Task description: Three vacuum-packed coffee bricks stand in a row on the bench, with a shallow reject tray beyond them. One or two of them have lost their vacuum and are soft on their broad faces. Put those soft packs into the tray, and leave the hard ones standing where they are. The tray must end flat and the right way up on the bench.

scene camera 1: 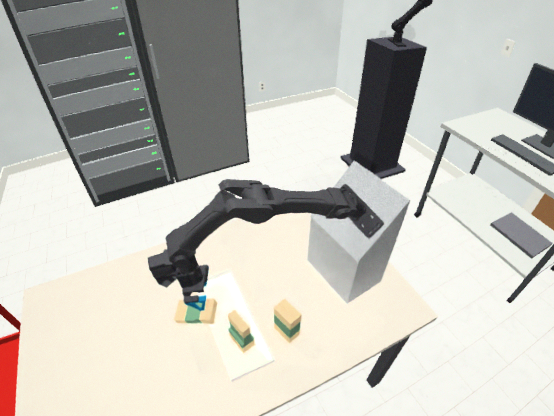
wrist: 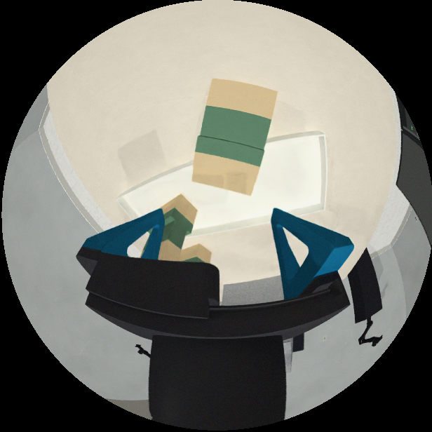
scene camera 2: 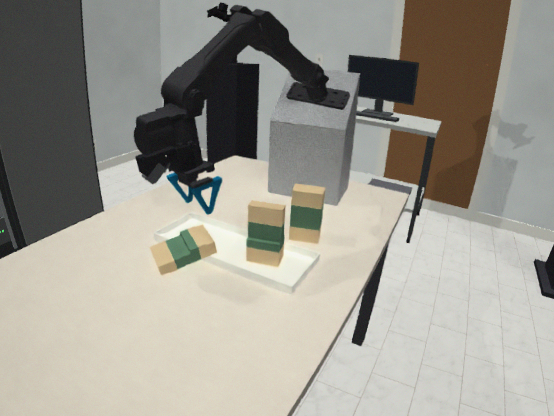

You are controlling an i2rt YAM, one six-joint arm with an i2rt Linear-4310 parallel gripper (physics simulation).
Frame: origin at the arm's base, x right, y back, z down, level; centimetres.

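Seen in the pictures: gripper, between the fingertips: (scene camera 1: pixel 203 297) (scene camera 2: pixel 199 207); arm's base, origin of its link: (scene camera 1: pixel 357 210) (scene camera 2: pixel 318 96).
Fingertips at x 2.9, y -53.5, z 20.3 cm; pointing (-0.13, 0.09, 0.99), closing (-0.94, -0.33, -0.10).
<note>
Pixels of each thing's top centre, then the offset from my fingertips to it. "*": a spot on its surface instead. Level surfaces: height alone.
- coffee brick, a spot on its surface: (scene camera 2: pixel 183 249) (scene camera 1: pixel 193 314) * dy -4.9, dx +1.1, dz +8.9 cm
- white tray, a spot on its surface: (scene camera 2: pixel 300 272) * dy +7.5, dx -22.4, dz +12.8 cm
- second brick, centre of its top: (scene camera 2: pixel 266 205) (scene camera 1: pixel 238 320) dy +7.6, dx -12.9, dz -1.2 cm
- third brick, centre of its top: (scene camera 2: pixel 309 188) (scene camera 1: pixel 287 310) dy +22.6, dx -15.9, dz -0.9 cm
- bench, height of its surface: dz +13.1 cm
One coffee brick (scene camera 1: pixel 194 314) (scene camera 2: pixel 183 249) (wrist: pixel 232 132) lies on its broad face, tilted, one end over the long rim of the white tray (scene camera 1: pixel 240 367) (scene camera 2: pixel 300 272) (wrist: pixel 300 170) and the other over the bench. A second brick (scene camera 1: pixel 240 334) (scene camera 2: pixel 265 230) (wrist: pixel 179 225) stands upright in the tray, with a step in its green band. A third brick (scene camera 1: pixel 287 322) (scene camera 2: pixel 306 217) (wrist: pixel 200 251) stands upright on the bench beyond the tray; the finger mount partly hides it in the wrist view. My gripper (scene camera 1: pixel 199 303) (scene camera 2: pixel 199 206) (wrist: pixel 217 213) is open and empty above the lying brick's tray side. The tray is flat, right way up.
The grey pedestal (scene camera 1: pixel 332 265) (scene camera 2: pixel 307 150) bearing the arm stands at the bench's back. The bench (scene camera 1: pixel 100 350) (scene camera 2: pixel 150 340) (wrist: pixel 150 60) extends around the tray. A server rack (scene camera 1: pixel 195 100) (scene camera 2: pixel 47 125) and a side desk (scene camera 1: pixel 485 120) (scene camera 2: pixel 425 125) stand apart from it.
</note>
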